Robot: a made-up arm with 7 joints.
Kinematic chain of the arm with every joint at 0, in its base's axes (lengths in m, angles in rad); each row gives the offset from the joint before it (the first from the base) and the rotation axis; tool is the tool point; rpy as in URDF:
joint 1: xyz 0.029 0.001 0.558 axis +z
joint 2: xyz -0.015 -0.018 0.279 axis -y
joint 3: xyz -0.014 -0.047 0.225 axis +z
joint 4: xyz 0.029 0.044 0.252 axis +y
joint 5: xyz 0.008 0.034 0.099 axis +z
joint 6: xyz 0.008 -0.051 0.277 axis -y
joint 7: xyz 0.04 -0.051 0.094 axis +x
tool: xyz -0.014 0.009 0.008 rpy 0 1.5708 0
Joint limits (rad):
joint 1: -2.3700..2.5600
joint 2: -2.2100..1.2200
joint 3: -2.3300..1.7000
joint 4: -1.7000..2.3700
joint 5: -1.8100..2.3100
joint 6: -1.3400..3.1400
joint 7: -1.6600..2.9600
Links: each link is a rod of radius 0.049 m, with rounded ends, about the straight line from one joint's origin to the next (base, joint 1, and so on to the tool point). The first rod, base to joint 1, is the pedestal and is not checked.
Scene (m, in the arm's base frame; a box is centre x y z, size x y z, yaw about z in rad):
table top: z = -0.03
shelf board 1: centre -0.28 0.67 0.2 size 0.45 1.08 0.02 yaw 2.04
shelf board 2: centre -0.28 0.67 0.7 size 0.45 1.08 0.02 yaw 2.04
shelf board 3: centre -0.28 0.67 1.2 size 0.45 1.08 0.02 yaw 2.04
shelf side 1: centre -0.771 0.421 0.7 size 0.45 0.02 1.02 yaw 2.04
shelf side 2: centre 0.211 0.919 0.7 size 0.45 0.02 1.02 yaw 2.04
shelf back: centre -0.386 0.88 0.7 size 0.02 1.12 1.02 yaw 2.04
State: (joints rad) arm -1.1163 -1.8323 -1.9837 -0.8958 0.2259 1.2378 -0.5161
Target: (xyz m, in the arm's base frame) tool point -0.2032 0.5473 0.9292
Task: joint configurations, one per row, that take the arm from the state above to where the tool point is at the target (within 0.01 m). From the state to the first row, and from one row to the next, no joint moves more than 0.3 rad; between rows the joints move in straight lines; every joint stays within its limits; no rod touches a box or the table.
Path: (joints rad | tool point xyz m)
1: -0.8780 -1.6901 -1.7441 -0.6148 0.3027 1.2253 -0.5273 | 0.6767 -0.4875 0.7411
2: -0.6397 -1.5480 -1.5045 -0.3338 0.3795 1.2127 -0.5386 | 0.7627 -0.4568 0.9129
3: -0.4014 -1.4058 -1.2648 -0.0528 0.4563 1.2002 -0.5498 | 0.8090 -0.4006 1.0363
4: -0.1632 -1.2636 -1.0252 0.2282 0.5330 1.1877 -0.5611 | 0.8389 -0.3212 1.0933
5: 0.0751 -1.1215 -0.7856 0.5092 0.6098 1.1751 -0.5723 | 0.8615 -0.2000 1.0900
6: 0.3134 -0.9793 -0.5460 0.7902 0.6866 1.1626 -0.5836 | 0.8541 -0.0221 1.0504
7: 0.5517 -0.8371 -0.3063 1.0712 0.7634 1.1501 -0.5948 | 0.7744 0.1946 1.0029
8: 0.7900 -0.6950 -0.0667 1.3522 0.8402 1.1375 -0.6061 | 0.5964 0.3912 0.9676
9: 1.0283 -0.5528 0.1729 1.6332 0.9170 1.1250 -0.6173 | 0.3426 0.4939 0.9501
10: 1.2665 -0.4107 0.4125 1.9142 0.9938 1.1125 -0.6286 | 0.0864 0.4600 0.9416
11: 1.5048 -0.2685 0.6521 2.1952 1.0706 1.0999 -0.6398 | -0.0837 0.3117 0.9292
12: 1.5480 -0.4071 0.6430 1.9837 1.0278 1.0669 -0.6337 | -0.1283 0.3933 0.9356
13: 1.5911 -0.5457 0.6338 1.7723 0.9850 1.0339 -0.6276 | -0.1684 0.4721 0.9360
14: 1.6342 -0.6843 0.6246 1.5609 0.9422 1.0009 -0.6215 | -0.2032 0.5473 0.9292

